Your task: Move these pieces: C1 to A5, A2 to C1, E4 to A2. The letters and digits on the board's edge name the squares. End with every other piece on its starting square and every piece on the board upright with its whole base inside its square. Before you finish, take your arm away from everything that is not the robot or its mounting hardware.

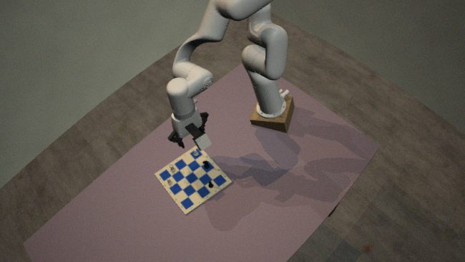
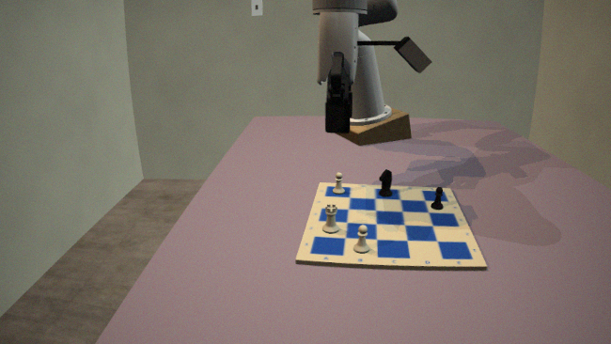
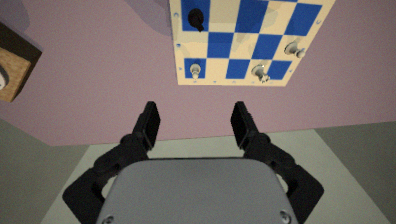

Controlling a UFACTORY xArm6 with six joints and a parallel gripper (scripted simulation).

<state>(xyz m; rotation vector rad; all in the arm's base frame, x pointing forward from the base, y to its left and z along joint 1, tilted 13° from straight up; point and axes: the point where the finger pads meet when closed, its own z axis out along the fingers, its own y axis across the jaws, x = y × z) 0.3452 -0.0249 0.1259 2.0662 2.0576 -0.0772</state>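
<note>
The white rook lies 110 mm ahead of my hand and 100 mm below it. Also, from my hand: black pawn (40 mm ahead, 150 mm to the left, 100 mm below); then chessboard (80 mm ahead, 70 mm to the left, 120 mm below); then black knight (70 mm to the left, 100 mm below).
</note>
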